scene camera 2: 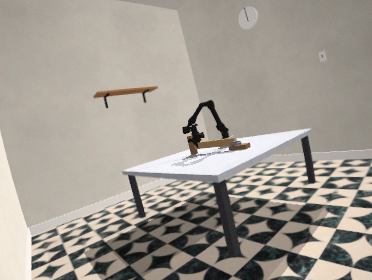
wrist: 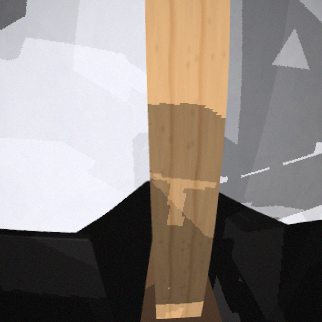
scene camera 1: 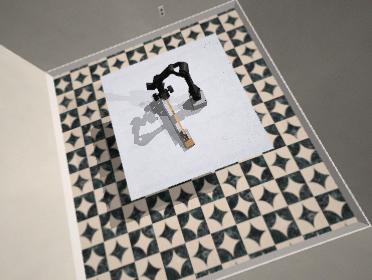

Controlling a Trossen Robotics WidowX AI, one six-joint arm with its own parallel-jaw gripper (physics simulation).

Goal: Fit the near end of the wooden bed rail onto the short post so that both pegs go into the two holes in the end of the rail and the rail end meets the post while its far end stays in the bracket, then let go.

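Frame: origin at the arm's base, x ahead, y right, z down, level; millimetres.
Seen in the pictures: gripper, fingertip midpoint: (scene camera 2: 198,147) (wrist: 170,187); arm's base, origin of the base link: (scene camera 2: 226,137) (scene camera 1: 197,97).
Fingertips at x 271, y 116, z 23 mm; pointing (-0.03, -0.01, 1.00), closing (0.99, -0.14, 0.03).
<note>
Offsets run from my fingertips to a thing's top centre. "spot": to the spot under its first point. Level surfaces: height alone.
The wooden bed rail @(dy -183, dx -26, dz -49 mm) (scene camera 1: 176,116) (scene camera 2: 216,143) (wrist: 187,60) runs from the gripper to the bracket (scene camera 1: 185,135) (scene camera 2: 237,142), above the table. Its far end is at the bracket, which stands by a wooden block @(dy -428, dx -63, dz +22 mm) (scene camera 1: 189,143) (scene camera 2: 240,146). My gripper (scene camera 1: 164,96) (scene camera 2: 196,142) (wrist: 170,187) is shut on the rail near its near end, one finger on each side. The short post @(spot: dy +31, dx +15, dz +4 mm) (scene camera 2: 193,148) stands upright at that end, partly behind the gripper. Darker brown wood shows under the rail end in the wrist view. The pegs and holes are hidden; I cannot tell whether rail end and post touch.
The white table @(dz +57 mm) (scene camera 1: 235,115) (scene camera 2: 270,145) carries everything. The arm's base (scene camera 1: 199,103) stands to the right of the rail in scene camera 1. The arm arches above the table. A wall shelf (scene camera 2: 125,92) and a clock (scene camera 2: 248,18) are on the walls, away from the table.
</note>
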